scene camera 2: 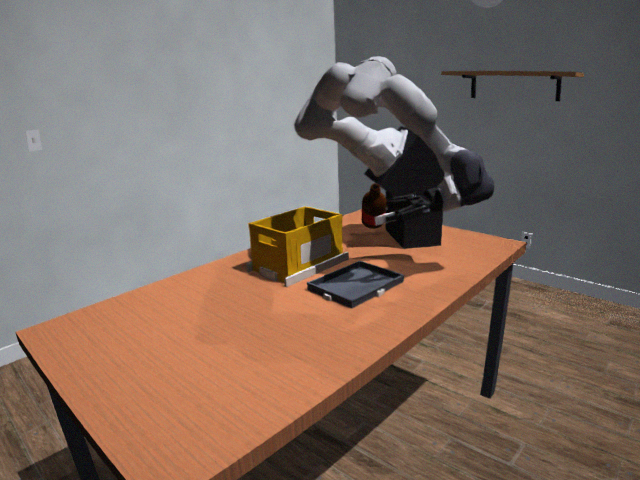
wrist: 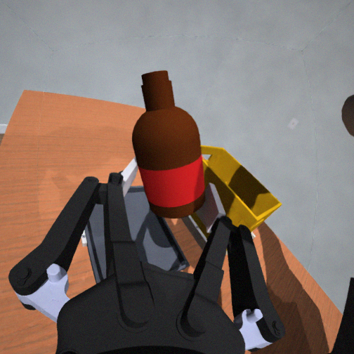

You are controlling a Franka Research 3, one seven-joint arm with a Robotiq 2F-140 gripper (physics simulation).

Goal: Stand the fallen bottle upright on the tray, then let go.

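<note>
The brown bottle with a red label (scene camera 2: 373, 205) (wrist: 169, 150) is held in the air, close to upright, neck up, near the robot's base in the scene view. My gripper (scene camera 2: 376, 218) (wrist: 171, 179) is shut on the bottle around its red label, one pad on each side, and reaches in roughly level. The dark grey tray (scene camera 2: 333, 287) (wrist: 150, 237) lies flat on the table, lower than the bottle and apart from it. No bottle stands on the tray. In the wrist view the gripper's fingers and the bottle hide part of the tray.
A yellow crate (scene camera 2: 268, 253) (wrist: 240, 205) stands beside the tray, with a low pale strip (scene camera 2: 300, 275) between them. The black robot base (scene camera 2: 421, 229) is behind the gripper. The wooden table (scene camera 2: 170, 372) (wrist: 55, 150) has its edge along the right. A wall shelf (scene camera 2: 511, 73) hangs at the back.
</note>
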